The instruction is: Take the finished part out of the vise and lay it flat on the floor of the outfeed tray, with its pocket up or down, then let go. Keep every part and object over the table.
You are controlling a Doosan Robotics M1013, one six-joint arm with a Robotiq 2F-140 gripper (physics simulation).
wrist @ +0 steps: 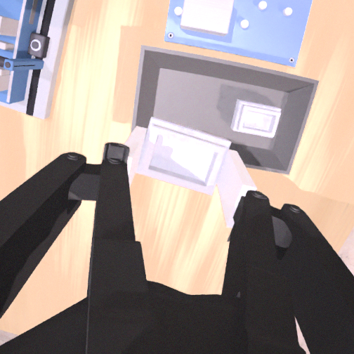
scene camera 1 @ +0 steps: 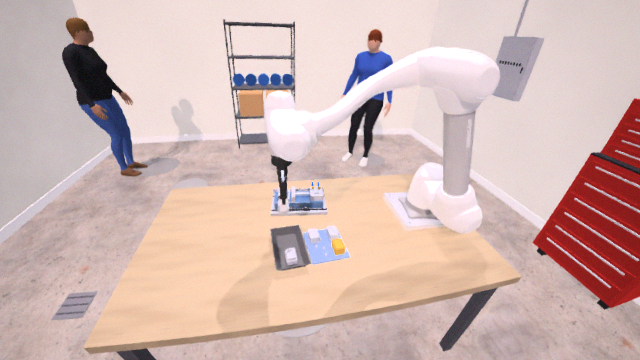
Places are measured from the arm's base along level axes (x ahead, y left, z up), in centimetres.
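Where they show: gripper, fingertip midpoint: (scene camera 1: pixel 283 205); arm's base at its link origin: (scene camera 1: pixel 417 208).
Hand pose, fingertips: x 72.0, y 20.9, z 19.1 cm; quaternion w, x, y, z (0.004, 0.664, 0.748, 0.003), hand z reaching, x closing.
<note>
Each offset is from my fingertips to the top centre of the thing. "pt": to the spot under its first point. Level surfaces: height alone.
My gripper (scene camera 1: pixel 283 204) (wrist: pixel 182 155) is shut on the finished part (wrist: pixel 187 154), a pale block held between its two light finger pads. The part's rectangular pocket faces up toward the wrist camera. The part is out of the vise {dz -12.0, dx -6.1, dy -29.4 cm} (scene camera 1: pixel 306 201) (wrist: pixel 20 82) and held above the table; in the wrist view it overlaps the near left edge of the dark grey outfeed tray {pt dz -18.0, dx +4.0, dy +7.6 cm} (scene camera 1: pixel 274 250) (wrist: pixel 195 92). In the scene view the gripper shows in front of the vise's left end. Another pale pocketed part {dz -17.3, dx -3.0, dy +9.9 cm} (scene camera 1: pixel 291 256) (wrist: pixel 257 119) lies on the tray floor, toward one end.
A blue plate {dz -21.1, dx -18.3, dy +1.4 cm} (scene camera 1: pixel 320 254) (wrist: pixel 270 47) lies beside the tray. It carries white blocks {dz -17.5, dx -13.0, dy -2.1 cm} (scene camera 1: pixel 313 236) (wrist: pixel 207 15) {dz -17.5, dx -21.9, dy -3.8 cm} (scene camera 1: pixel 333 232) and a yellow block {dz -17.6, dx -23.6, dy +4.9 cm} (scene camera 1: pixel 338 246). The vise stands behind the tray on the wooden table {dz -22.0 cm} (scene camera 1: pixel 210 260). Two people stand beyond the table.
</note>
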